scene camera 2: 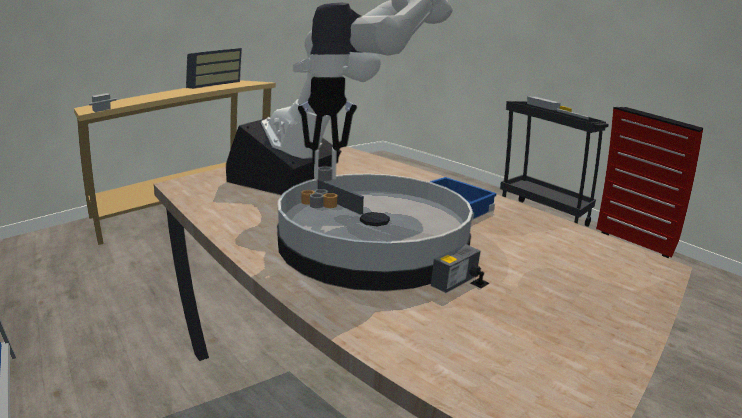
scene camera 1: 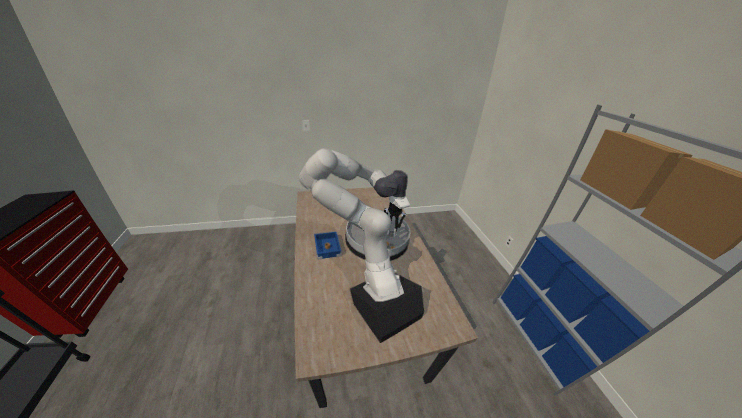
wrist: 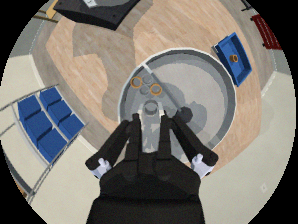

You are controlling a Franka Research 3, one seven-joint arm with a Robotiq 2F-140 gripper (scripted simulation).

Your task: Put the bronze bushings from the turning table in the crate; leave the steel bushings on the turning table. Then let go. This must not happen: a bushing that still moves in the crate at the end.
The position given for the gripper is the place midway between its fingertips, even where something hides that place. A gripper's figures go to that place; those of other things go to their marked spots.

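Scene:
The gripper (wrist: 151,108) sits 0.22 m from the lens, while a blue crate (wrist: 241,69) stands 0.55 m from the lens.

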